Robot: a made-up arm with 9 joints.
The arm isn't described. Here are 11 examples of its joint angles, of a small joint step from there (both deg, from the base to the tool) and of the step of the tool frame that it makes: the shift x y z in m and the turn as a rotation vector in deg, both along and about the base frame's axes.
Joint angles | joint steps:
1: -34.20 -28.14 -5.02 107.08 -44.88 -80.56 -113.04 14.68 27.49 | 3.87 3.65 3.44 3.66 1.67 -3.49 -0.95 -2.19 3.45
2: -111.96 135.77 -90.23 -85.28 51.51 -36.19 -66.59 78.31 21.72 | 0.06 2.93 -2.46 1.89 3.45 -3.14 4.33 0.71 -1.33
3: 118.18 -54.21 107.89 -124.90 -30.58 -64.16 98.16 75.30 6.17 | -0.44 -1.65 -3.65 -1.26 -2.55 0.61 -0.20 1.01 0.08
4: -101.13 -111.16 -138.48 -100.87 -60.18 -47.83 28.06 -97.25 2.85 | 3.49 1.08 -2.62 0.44 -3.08 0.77 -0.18 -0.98 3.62
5: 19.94 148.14 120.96 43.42 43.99 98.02 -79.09 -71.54 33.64 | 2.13 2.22 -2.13 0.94 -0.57 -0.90 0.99 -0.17 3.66
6: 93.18 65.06 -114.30 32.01 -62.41 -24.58 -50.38 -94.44 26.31 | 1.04 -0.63 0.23 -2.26 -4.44 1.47 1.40 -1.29 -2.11
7: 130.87 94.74 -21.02 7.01 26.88 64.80 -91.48 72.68 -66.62 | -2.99 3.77 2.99 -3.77 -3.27 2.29 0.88 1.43 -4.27
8: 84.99 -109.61 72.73 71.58 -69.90 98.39 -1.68 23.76 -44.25 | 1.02 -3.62 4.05 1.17 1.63 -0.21 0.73 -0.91 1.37
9: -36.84 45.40 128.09 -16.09 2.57 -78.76 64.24 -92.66 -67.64 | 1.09 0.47 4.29 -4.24 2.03 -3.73 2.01 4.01 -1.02
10: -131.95 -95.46 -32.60 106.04 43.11 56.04 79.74 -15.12 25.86 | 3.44 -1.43 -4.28 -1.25 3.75 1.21 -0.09 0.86 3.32
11: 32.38 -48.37 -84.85 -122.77 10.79 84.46 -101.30 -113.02 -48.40 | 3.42 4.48 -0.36 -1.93 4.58 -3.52 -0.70 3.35 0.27
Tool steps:
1: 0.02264 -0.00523 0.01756 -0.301 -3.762 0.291
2: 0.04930 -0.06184 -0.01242 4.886 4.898 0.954
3: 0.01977 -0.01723 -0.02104 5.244 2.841 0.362
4: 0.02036 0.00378 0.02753 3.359 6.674 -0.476
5: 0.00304 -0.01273 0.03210 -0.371 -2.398 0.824
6: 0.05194 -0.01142 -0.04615 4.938 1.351 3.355
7: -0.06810 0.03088 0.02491 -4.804 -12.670 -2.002
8: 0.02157 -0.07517 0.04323 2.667 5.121 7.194
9: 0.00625 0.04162 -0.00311 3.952 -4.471 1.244
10: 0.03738 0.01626 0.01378 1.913 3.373 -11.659
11: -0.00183 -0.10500 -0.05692 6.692 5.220 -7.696
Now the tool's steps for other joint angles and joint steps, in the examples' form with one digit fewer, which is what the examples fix.
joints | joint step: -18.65 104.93 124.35 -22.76 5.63 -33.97 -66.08 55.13 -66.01 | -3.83 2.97 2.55 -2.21 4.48 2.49 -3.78 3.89 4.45
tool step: 0.0263 -0.0669 0.1014 5.12 0.49 -6.52
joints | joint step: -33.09 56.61 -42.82 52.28 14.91 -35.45 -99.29 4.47 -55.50 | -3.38 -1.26 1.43 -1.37 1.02 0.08 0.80 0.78 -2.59
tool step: 0.0222 -0.0177 -0.0113 1.94 -1.63 0.22
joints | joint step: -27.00 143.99 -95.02 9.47 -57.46 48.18 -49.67 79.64 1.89 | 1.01 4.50 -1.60 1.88 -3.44 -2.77 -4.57 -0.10 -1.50
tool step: 0.0280 0.0347 0.0784 9.15 -6.80 -0.23
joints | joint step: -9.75 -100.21 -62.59 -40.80 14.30 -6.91 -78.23 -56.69 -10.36 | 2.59 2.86 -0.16 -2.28 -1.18 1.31 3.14 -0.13 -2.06
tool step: 0.0303 0.0644 0.0564 5.73 1.02 -2.25
